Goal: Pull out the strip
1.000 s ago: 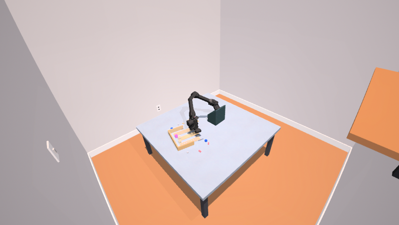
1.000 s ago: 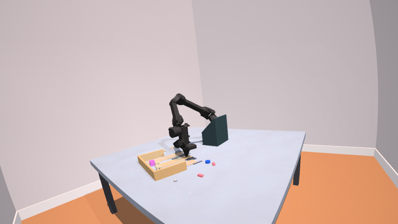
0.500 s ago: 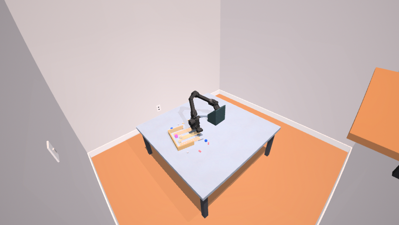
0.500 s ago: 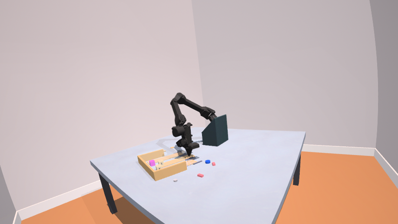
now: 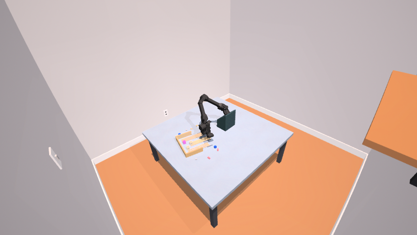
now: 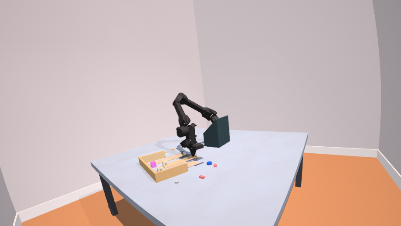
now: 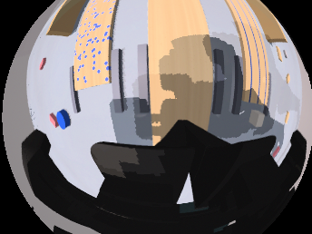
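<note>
Now: gripper tip 100 mm short of the strip and 10 mm to the left of it.
</note>
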